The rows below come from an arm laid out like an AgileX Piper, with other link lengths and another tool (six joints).
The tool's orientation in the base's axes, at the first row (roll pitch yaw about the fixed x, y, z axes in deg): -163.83, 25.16, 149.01
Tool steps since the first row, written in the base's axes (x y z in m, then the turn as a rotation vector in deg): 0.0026, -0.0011, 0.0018, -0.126, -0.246, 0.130; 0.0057, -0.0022, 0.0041, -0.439, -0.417, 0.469; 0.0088, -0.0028, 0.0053, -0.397, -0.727, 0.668; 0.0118, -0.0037, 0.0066, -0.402, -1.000, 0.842; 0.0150, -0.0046, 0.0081, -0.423, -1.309, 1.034; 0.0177, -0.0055, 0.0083, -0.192, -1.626, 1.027; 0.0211, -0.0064, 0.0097, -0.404, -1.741, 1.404; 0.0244, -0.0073, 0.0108, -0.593, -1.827, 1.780
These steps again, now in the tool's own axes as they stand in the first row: -0.0033, 0.0003, -0.0005, -0.072, -0.295, -0.029; -0.0072, 0.0007, -0.0014, -0.053, -0.698, -0.311; -0.0104, 0.0018, -0.0015, -0.315, -0.959, -0.336; -0.0137, 0.0025, -0.0016, -0.512, -1.214, -0.366; -0.0172, 0.0034, -0.0019, -0.721, -1.511, -0.399; -0.0198, 0.0043, -0.0011, -1.045, -1.613, -0.202; -0.0235, 0.0053, -0.0012, -1.095, -1.922, -0.522; -0.0269, 0.0063, -0.0011, -1.148, -2.195, -0.850
